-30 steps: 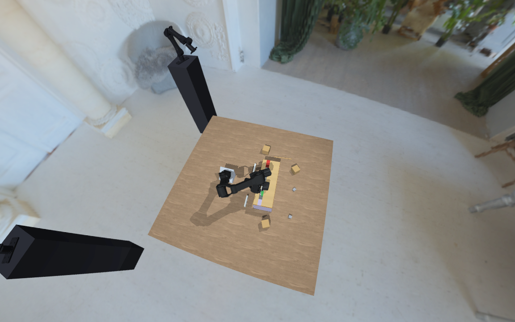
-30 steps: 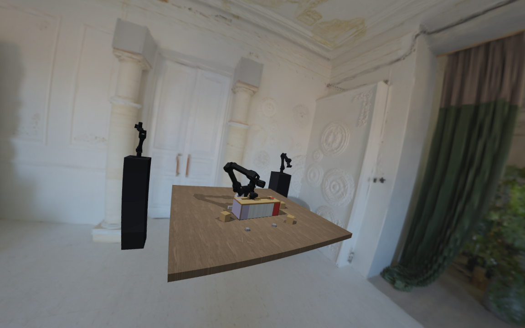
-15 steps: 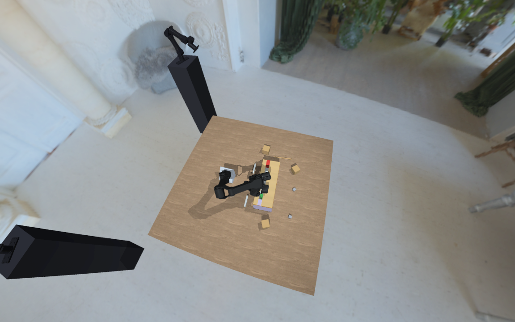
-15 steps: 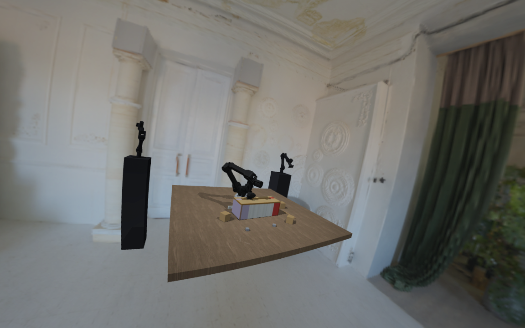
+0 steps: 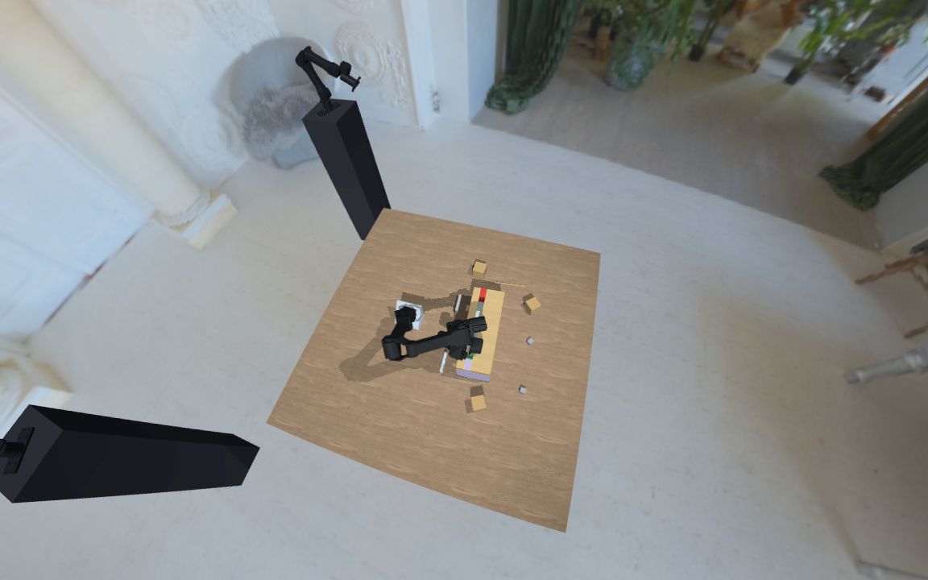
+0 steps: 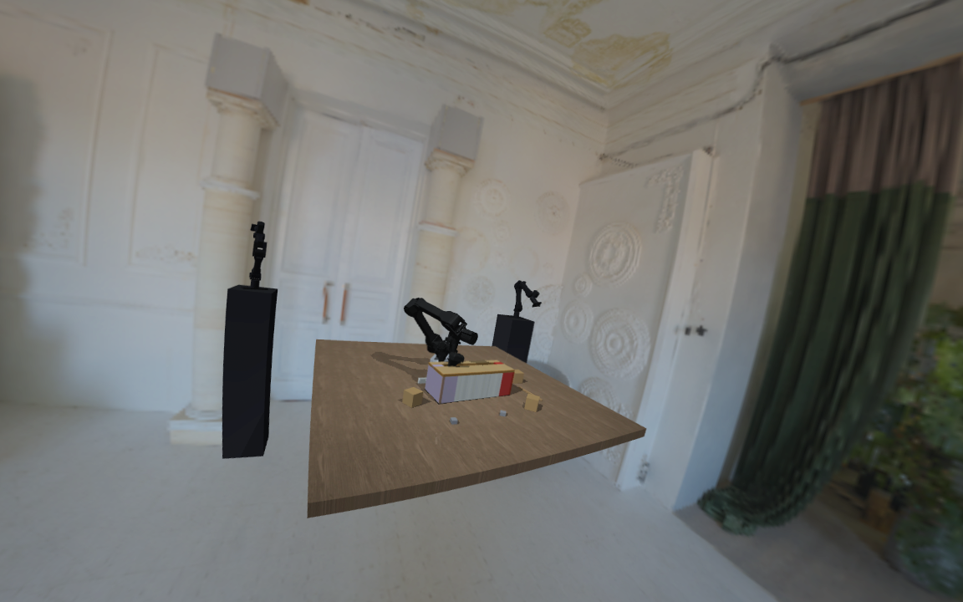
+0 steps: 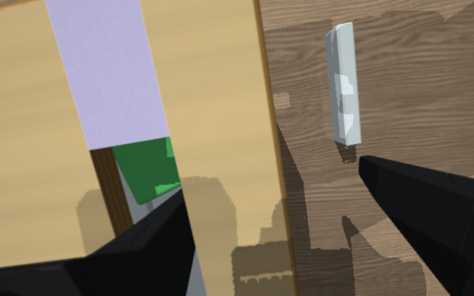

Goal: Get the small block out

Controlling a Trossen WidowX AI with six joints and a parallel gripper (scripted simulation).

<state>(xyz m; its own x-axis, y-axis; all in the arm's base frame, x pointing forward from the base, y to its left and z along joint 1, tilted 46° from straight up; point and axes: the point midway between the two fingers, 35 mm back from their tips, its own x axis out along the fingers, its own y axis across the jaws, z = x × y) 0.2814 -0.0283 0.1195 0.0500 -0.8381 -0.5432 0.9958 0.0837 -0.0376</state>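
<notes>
The green block is 6 cm ahead of my gripper tip and 1 cm to the right of it. Also, from my gripper tip: tan box 2 cm ahead, 12 cm to the left, 3 cm below; then thin stick 12 cm ahead, 43 cm to the left, 9 cm below.
</notes>
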